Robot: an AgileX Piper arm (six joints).
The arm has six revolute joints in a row. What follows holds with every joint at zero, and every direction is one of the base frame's.
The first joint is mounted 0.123 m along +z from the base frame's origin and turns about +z.
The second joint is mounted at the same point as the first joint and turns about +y.
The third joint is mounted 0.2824 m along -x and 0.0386 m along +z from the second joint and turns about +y.
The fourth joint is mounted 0.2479 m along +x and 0.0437 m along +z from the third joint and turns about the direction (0.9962, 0, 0.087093).
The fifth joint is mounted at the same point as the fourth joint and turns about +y.
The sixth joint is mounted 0.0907 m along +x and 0.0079 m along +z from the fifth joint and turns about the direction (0.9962, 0, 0.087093).
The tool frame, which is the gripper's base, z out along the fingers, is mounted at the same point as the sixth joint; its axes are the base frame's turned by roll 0, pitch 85.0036 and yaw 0 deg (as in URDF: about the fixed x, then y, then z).
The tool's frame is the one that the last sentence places.
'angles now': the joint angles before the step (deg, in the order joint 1, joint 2, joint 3, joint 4, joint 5, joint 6). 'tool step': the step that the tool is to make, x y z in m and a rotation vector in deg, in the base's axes. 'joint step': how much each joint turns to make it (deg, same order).
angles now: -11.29 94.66 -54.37 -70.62 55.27 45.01
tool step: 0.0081 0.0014 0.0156 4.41 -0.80 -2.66
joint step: 0.01 -0.01 -5.40 8.61 2.05 -6.11
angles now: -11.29 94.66 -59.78 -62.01 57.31 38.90
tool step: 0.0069 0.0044 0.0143 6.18 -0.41 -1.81
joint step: 0.01 -0.01 -5.30 9.85 2.32 -6.78
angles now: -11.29 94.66 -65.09 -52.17 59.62 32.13
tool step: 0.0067 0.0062 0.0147 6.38 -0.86 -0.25
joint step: 0.01 -0.09 -4.98 9.16 2.09 -6.31
